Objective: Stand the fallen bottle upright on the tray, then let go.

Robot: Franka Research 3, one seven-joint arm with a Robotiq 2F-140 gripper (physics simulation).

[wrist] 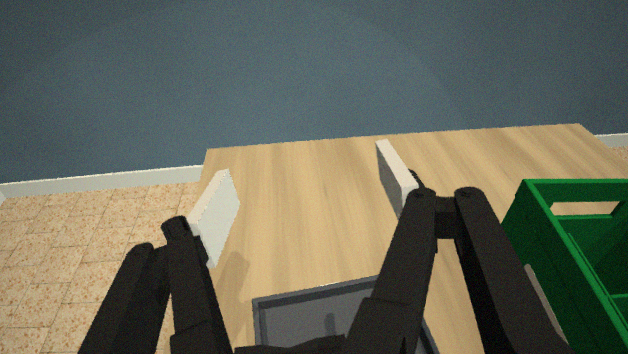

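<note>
My gripper [304, 174] is open, with its two pale finger pads wide apart and no object between them. It is raised above the table. The grey tray [290, 320] shows in part at the bottom of the wrist view, below and behind the fingers, and the gripper's linkage covers much of it. A small dark shadow lies on the tray's floor. The bottle does not show in this view, so its pose cannot be told.
A green crate [531, 235] with a handle opening stands on the wooden table [305, 210] at the right. A thin pale strip [542, 295] runs beside it. The table's left edge borders a tiled floor [55, 260]; a blue-grey wall [280, 70] is beyond the far edge.
</note>
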